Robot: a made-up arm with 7 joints.
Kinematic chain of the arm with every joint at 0, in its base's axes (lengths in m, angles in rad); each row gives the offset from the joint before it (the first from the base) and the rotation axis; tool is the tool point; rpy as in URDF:
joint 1: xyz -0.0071 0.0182 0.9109 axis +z
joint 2: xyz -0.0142 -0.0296 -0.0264 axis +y
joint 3: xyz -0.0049 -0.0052 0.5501 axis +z
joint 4: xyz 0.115 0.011 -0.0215 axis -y
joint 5: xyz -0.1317 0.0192 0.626 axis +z
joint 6: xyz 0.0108 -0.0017 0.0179 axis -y
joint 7: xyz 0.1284 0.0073 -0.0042 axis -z
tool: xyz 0.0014 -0.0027 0.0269 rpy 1.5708 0 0
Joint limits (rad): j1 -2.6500..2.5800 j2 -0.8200..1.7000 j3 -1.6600..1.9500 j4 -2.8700..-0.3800 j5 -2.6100..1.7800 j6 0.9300..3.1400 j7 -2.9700..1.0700
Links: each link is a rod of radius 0.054 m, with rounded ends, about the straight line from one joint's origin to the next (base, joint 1, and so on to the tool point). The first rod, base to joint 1, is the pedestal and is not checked.
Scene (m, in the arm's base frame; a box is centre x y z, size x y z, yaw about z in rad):
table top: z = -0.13
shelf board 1: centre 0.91 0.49 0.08 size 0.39 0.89 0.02 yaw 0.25
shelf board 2: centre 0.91 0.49 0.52 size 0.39 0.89 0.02 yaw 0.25
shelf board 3: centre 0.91 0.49 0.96 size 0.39 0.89 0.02 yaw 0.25
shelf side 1: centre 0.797 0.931 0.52 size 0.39 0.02 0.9 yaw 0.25
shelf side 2: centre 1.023 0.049 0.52 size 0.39 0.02 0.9 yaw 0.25
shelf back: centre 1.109 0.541 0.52 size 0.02 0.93 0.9 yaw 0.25
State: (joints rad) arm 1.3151 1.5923 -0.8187 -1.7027 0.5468 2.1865 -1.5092
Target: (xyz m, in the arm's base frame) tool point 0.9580 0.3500 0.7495
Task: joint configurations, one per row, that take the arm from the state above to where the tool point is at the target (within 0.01 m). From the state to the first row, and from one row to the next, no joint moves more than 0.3 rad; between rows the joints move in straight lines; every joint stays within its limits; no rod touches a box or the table.
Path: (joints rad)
1: 1.4295 1.4901 -0.7268 -1.9509 0.5580 2.1979 -1.5097
2: 1.5439 1.3880 -0.6348 -2.1991 0.5691 2.2093 -1.5101
3: 1.6861 1.3043 -0.8527 -2.3842 0.6204 2.2826 -1.5095
4: 1.8283 1.2207 -1.0707 -2.5693 0.6717 2.3558 -1.5088
5: 1.9705 1.1370 -1.2886 -2.7544 0.7230 2.4290 -1.5081
6: 1.7590 1.1888 -1.2649 -2.4640 0.6826 2.3697 -1.5082
7: 1.5474 1.2406 -1.2413 -2.1736 0.6423 2.3104 -1.5082
8: 1.3359 1.2925 -1.2176 -1.8832 0.6019 2.2511 -1.5083

